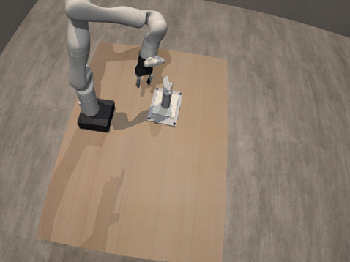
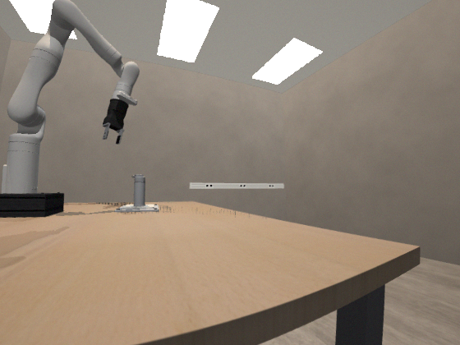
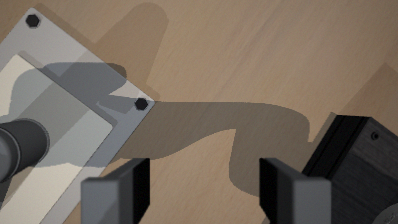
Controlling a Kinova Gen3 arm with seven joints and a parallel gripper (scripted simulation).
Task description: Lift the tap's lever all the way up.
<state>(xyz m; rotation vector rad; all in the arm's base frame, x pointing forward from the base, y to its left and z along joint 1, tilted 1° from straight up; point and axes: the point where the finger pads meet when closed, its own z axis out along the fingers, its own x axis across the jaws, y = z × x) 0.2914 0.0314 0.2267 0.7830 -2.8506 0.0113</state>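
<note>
The tap lever is 110 mm ahead of my hand, 130 mm to the left of it and 150 mm below it. Also, from my hand: tap 120 mm ahead, 110 mm to the left, 190 mm below.
</note>
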